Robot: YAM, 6 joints.
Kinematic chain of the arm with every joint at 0, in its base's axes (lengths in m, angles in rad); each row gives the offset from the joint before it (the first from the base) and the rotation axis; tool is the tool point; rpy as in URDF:
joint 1: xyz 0 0 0.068 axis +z
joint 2: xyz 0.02 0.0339 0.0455 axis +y
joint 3: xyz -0.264 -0.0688 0 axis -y
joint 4: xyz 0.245 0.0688 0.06 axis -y
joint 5: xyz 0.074 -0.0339 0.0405 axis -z
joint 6: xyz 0.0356 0 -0.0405 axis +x
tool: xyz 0 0 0 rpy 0 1.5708 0
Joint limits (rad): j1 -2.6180..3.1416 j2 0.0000..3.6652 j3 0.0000..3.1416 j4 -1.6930..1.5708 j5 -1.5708..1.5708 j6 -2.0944..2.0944
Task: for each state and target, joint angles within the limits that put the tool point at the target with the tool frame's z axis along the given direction. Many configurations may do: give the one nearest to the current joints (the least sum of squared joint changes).
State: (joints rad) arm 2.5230 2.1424 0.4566 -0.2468 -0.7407 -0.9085
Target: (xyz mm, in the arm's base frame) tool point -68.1 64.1 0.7 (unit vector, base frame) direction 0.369 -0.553 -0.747
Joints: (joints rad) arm 2.3407 2.1447 0.3421 -0.4872 -0.1203 -0.9085
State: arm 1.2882 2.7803 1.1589 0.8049 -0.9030 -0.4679
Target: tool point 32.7 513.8 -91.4 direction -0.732 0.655 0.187
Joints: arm 1.4516 3.2392 2.0215 1.5383 -0.9353 -0.4679
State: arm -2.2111 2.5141 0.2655 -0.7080 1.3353 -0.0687
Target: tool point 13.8 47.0 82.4 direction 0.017 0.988 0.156
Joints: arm -2.4102 2.8758 0.0021 -0.4959 0.8092 -0.0687
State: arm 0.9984 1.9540 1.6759 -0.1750 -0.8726 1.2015
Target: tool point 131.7 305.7 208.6 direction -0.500 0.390 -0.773
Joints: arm 1.0973 1.7705 1.2779 -0.9253 -0.6725 1.2015
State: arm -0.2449 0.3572 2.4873 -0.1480 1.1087 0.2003
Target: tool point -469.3 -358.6 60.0 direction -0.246 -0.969 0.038
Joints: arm 0.6133 0.0014 3.1387 -0.0457 0.7083 0.2003
